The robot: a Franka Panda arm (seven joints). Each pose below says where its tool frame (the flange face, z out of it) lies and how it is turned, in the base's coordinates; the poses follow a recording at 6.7 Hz.
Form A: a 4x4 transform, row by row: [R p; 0 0 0 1], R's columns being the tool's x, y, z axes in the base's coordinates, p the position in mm. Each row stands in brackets.
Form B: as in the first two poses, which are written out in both.
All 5 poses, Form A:
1: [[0.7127 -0.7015 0.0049 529.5], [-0.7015 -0.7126 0.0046 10.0], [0.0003 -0.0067 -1.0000 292.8], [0 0 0 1]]
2: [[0.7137 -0.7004 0.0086 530.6], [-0.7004 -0.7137 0.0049 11.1], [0.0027 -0.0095 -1.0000 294.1], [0 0 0 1]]
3: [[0.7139 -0.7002 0.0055 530.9], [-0.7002 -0.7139 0.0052 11.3], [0.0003 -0.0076 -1.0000 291.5], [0 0 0 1]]
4: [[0.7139 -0.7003 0.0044 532.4], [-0.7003 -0.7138 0.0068 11.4], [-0.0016 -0.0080 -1.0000 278.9], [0 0 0 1]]
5: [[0.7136 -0.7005 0.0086 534.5], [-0.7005 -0.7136 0.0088 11.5], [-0.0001 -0.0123 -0.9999 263.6], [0 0 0 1]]
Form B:
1:
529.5 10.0 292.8
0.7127 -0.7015 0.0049
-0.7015 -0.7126 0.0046
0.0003 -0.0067 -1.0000

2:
530.6 11.1 294.1
0.7137 -0.7004 0.0086
-0.7004 -0.7137 0.0049
0.0027 -0.0095 -1.0000

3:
530.9 11.3 291.5
0.7139 -0.7002 0.0055
-0.7002 -0.7139 0.0052
0.0003 -0.0076 -1.0000

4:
532.4 11.4 278.9
0.7139 -0.7003 0.0044
-0.7003 -0.7138 0.0068
-0.0016 -0.0080 -1.0000

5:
534.5 11.5 263.6
0.7136 -0.7005 0.0086
-0.7005 -0.7136 0.0088
-0.0001 -0.0123 -0.9999

